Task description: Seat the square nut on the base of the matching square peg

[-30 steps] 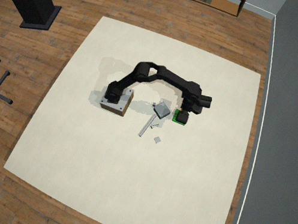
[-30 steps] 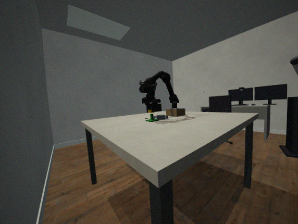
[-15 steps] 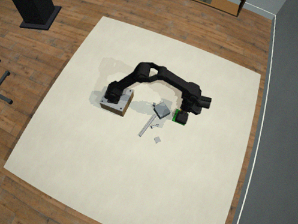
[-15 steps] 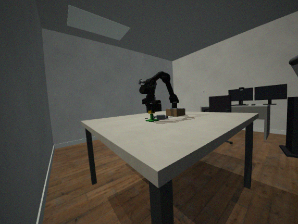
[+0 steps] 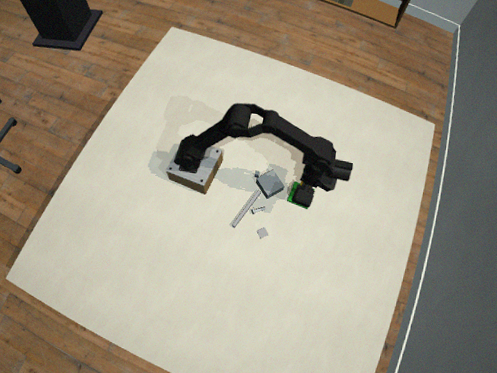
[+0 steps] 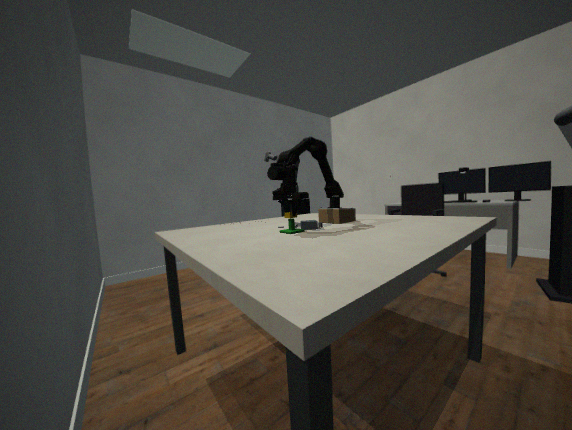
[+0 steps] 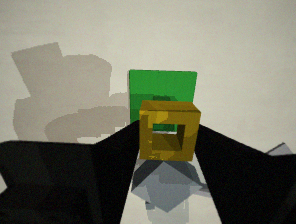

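Right now my hand is 12 cm past the grey block, 9 cm above it and 1 cm to the right of it. Also, from my hand: long grey bar: 18 cm behind, 10 cm below, 9 cm to the right.
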